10 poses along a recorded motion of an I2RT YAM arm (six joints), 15 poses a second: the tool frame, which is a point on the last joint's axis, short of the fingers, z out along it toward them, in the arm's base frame.
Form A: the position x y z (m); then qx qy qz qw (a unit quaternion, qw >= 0).
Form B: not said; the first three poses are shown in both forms.
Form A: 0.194 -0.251 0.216 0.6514 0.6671 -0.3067 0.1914
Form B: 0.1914 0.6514 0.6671 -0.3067 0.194 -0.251 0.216
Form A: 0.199 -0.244 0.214 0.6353 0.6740 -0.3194 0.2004
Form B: 0.2004 0.6353 0.6740 -0.3194 0.199 -0.244 0.214
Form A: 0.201 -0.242 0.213 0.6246 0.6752 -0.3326 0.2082
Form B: 0.2082 0.6246 0.6752 -0.3326 0.201 -0.242 0.213
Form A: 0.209 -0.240 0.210 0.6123 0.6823 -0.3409 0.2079
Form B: 0.2079 0.6123 0.6823 -0.3409 0.209 -0.240 0.210
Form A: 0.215 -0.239 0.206 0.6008 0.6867 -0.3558 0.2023
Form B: 0.2023 0.6008 0.6867 -0.3558 0.215 -0.239 0.206
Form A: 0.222 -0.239 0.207 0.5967 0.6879 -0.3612 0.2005
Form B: 0.2005 0.5967 0.6879 -0.3612 0.222 -0.239 0.207
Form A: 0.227 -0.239 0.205 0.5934 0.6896 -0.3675 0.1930
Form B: 0.1930 0.5934 0.6896 -0.3675 0.227 -0.239 0.205
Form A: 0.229 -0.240 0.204 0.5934 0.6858 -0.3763 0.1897
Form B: 0.1897 0.5934 0.6858 -0.3763 0.229 -0.240 0.204
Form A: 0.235 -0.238 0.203 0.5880 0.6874 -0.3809 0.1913
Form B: 0.1913 0.5880 0.6874 -0.3809 0.235 -0.238 0.203
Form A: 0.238 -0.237 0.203 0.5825 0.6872 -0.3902 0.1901
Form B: 0.1901 0.5825 0.6872 -0.3902 0.238 -0.237 0.203
